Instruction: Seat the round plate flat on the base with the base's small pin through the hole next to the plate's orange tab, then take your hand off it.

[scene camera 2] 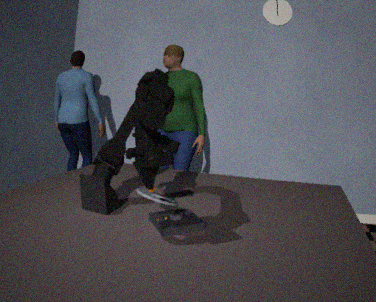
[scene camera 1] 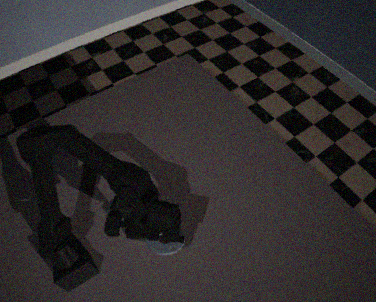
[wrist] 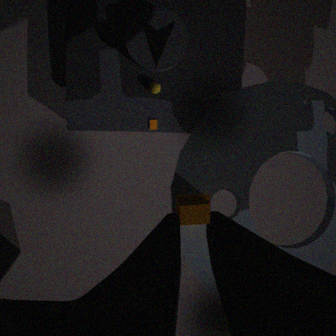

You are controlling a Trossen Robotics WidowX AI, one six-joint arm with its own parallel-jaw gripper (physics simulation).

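Pixels of known places: gripper, fingertip midpoint: (scene camera 2: 149, 188) (scene camera 1: 148, 236); arm's base at its link origin: (scene camera 2: 98, 183) (scene camera 1: 69, 264).
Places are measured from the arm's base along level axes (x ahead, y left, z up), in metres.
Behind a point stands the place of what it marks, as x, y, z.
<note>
The grey round plate (scene camera 1: 167, 248) {0.256, -0.100, 0.044} (scene camera 2: 162, 199) {0.296, -0.094, 0.034} (wrist: 220, 160) is tilted in the air, above and to the left of the dark base (scene camera 2: 182, 225) {0.311, -0.013, -0.062} (wrist: 110, 117) in scene camera 2. My gripper (scene camera 2: 150, 186) {0.227, -0.043, 0.036} (wrist: 192, 222) is shut on the plate's orange tab (scene camera 2: 152, 190) {0.235, -0.041, 0.032} (wrist: 195, 213). The small hole (wrist: 223, 202) is just right of the tab in the wrist view. The yellow-tipped pin (wrist: 156, 88) and an orange mark (wrist: 153, 124) on the base show up and left of the tab, apart from the plate. The base is not discernible in scene camera 1.
The arm's own foot (scene camera 1: 75, 267) {0.018, -0.026, 0.028} (scene camera 2: 96, 194) {0.022, -0.034, -0.023} stands on the brown table (scene camera 1: 280, 240) {0.589, -0.214, -0.086} (scene camera 2: 75, 245) {0.126, -0.241, -0.086}. A person in blue (scene camera 2: 75, 97) and a person in green (scene camera 2: 187, 100) stand behind the table. Dark arm shadows lie around the base.
</note>
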